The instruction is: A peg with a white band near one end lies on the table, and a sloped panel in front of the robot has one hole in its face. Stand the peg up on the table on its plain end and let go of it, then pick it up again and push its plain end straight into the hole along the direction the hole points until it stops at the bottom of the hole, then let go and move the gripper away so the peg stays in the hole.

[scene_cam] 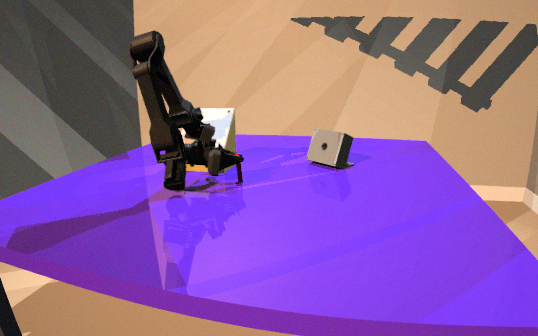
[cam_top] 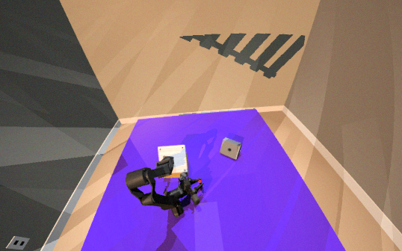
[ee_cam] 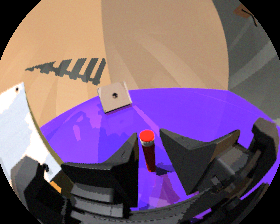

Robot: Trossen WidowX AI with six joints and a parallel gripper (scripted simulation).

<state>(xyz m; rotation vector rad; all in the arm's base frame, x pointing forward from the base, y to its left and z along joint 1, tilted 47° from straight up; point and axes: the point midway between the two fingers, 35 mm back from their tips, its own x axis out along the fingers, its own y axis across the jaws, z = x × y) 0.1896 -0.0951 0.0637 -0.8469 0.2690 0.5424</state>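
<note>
Now: gripper tip 10 mm past the red peg and 10 mm above it. Round my gripper tip: grey sloped panel 190 mm ahead, 260 mm to the left, 10 mm below.
</note>
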